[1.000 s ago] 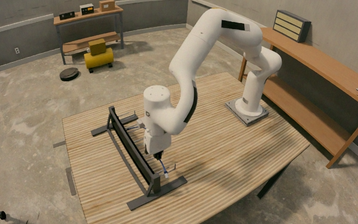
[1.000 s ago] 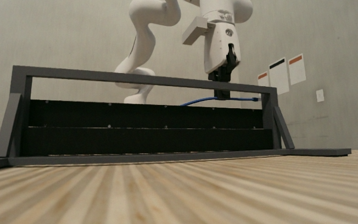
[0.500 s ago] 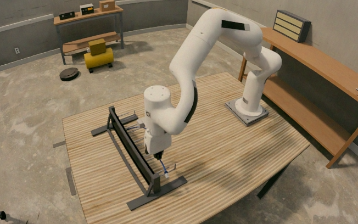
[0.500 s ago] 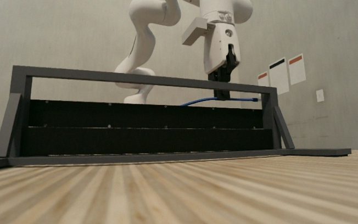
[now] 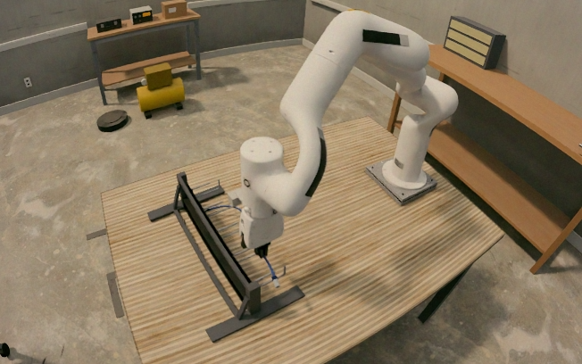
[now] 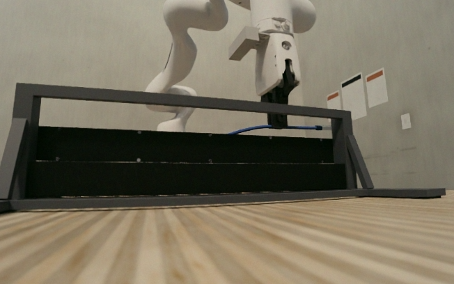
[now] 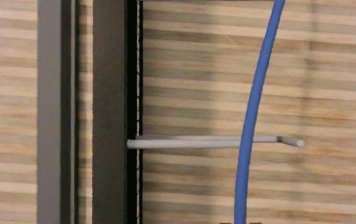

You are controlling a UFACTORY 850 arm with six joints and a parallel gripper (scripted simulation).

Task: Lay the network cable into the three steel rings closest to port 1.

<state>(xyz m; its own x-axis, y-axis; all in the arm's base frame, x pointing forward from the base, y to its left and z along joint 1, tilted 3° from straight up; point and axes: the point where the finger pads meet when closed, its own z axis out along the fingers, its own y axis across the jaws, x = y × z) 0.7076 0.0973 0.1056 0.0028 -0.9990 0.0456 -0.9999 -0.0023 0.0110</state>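
Right now the pale plug is 2 cm ahead of my hand, 9 cm to the left of it and 2 cm below it. Round my hand: dark grey rack (8 cm ahead, 15 cm to the right, 8 cm below).
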